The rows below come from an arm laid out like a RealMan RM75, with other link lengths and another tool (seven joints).
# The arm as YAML. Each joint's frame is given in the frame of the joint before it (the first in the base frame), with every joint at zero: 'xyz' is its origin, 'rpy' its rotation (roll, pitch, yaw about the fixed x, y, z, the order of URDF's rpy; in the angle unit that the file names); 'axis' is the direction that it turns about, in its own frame. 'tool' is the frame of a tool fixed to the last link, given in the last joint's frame.
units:
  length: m
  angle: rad
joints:
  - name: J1
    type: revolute
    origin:
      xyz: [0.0, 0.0, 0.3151]
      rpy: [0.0, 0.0, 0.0]
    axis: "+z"
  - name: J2
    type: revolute
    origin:
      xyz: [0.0, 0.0, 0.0]
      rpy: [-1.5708, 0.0, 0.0]
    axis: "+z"
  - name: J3
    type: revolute
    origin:
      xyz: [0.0, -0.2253, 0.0]
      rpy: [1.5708, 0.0, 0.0]
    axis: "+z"
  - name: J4
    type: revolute
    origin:
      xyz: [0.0, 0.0, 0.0]
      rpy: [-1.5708, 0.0, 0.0]
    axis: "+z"
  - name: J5
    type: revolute
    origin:
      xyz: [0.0, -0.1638, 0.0]
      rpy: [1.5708, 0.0, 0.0]
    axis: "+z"
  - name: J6
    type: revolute
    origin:
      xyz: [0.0, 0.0, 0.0]
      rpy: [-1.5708, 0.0, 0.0]
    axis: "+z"
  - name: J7
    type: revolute
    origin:
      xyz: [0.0, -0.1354, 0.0]
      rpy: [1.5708, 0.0, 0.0]
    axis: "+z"
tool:
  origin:
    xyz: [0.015, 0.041, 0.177]
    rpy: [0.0, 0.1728, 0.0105]
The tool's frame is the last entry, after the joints.
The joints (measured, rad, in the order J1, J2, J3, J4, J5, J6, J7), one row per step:
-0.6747 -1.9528 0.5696 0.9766 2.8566 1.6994 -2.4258
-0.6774 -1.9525 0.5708 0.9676 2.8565 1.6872 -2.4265
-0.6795 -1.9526 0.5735 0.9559 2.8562 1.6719 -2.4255
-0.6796 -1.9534 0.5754 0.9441 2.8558 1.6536 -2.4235
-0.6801 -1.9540 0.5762 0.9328 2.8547 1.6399 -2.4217
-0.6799 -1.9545 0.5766 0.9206 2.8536 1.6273 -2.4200
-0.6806 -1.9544 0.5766 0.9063 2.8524 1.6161 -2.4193
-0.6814 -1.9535 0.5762 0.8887 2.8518 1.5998 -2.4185
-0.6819 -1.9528 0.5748 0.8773 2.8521 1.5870 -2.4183
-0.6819 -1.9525 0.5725 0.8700 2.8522 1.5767 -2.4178
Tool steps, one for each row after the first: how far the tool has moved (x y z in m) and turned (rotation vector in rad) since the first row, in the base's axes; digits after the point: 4 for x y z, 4 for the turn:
-0.0006 0.0021 -0.0007 0.0037 0.0017 -0.0013
-0.0016 0.0039 -0.0020 0.0062 0.0042 -0.0037
-0.0034 0.0059 -0.0034 0.0110 0.0071 -0.0055
-0.0043 0.0070 -0.0049 0.0134 0.0071 -0.0064
-0.0053 0.0075 -0.0066 0.0148 0.0059 -0.0055
-0.0058 0.0076 -0.0086 0.0145 0.0030 -0.0030
-0.0073 0.0084 -0.0105 0.0169 0.0018 0.0000
-0.0087 0.0096 -0.0113 0.0210 0.0021 0.0024
-0.0098 0.0109 -0.0117 0.0262 0.0023 0.0039

